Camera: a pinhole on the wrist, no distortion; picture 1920 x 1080 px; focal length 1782.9 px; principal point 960.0 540.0 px. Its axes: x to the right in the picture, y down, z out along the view. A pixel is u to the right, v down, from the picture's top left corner.
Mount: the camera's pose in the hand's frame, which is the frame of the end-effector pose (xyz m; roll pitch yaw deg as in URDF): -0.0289 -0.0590 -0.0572 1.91 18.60 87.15
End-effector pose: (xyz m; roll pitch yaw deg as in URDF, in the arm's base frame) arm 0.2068 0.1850 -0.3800 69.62 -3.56 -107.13
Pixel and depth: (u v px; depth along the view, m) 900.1 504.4 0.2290
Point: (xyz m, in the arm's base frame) 0.0687 0.2456 -0.3189
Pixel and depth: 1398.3 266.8 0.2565
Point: 0.0808 0.2054 -0.2468
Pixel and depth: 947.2 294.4 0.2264
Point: 0.0667 0.2184 -0.3160
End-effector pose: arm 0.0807 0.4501 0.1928 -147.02 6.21 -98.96
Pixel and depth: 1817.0 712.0 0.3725
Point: 0.0298 0.5321 -0.1278
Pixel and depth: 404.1 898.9 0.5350
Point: 0.4118 0.5606 -0.1944
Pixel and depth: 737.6 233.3 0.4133
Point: 0.2483 0.3965 -0.1145
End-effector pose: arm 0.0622 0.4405 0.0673 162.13 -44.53 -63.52
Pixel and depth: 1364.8 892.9 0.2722
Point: -0.0390 0.3281 -0.0837
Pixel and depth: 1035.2 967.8 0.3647
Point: -0.0346 0.2750 -0.1785
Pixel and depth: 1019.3 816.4 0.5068
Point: -0.0699 0.1559 -0.2481
